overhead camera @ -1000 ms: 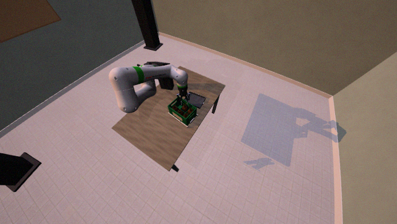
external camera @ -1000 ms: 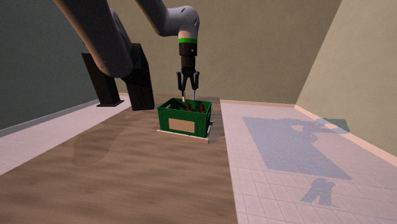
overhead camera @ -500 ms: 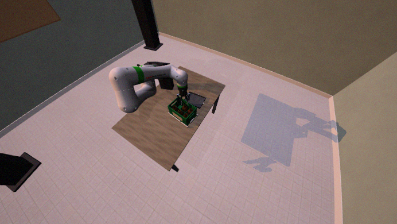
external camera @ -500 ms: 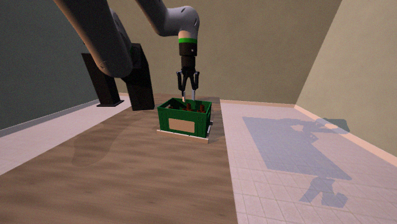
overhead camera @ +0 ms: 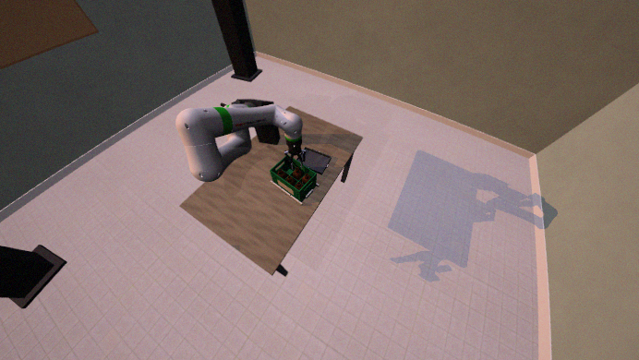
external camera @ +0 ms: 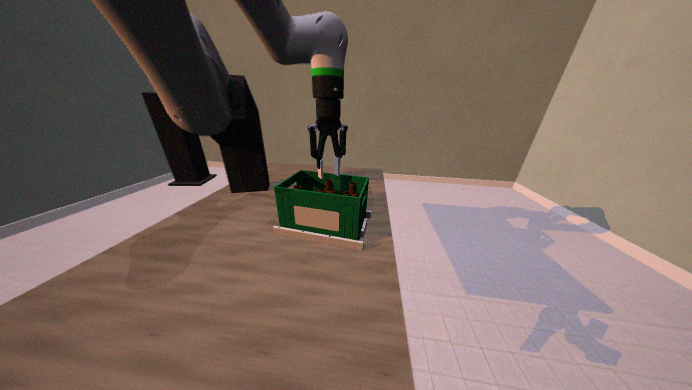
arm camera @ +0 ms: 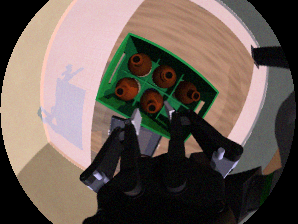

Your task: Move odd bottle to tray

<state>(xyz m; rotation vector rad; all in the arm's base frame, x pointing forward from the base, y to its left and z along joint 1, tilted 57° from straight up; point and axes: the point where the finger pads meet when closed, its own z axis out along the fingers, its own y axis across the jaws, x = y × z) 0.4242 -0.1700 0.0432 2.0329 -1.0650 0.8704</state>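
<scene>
The green crate is 10 mm behind my hand, 40 mm to the right of it and 130 mm below it. Also, from my hand: brown bottle: 20 mm behind, 90 mm to the right, 120 mm below; dark tray: 40 mm ahead, 230 mm to the left, 200 mm below.
</scene>
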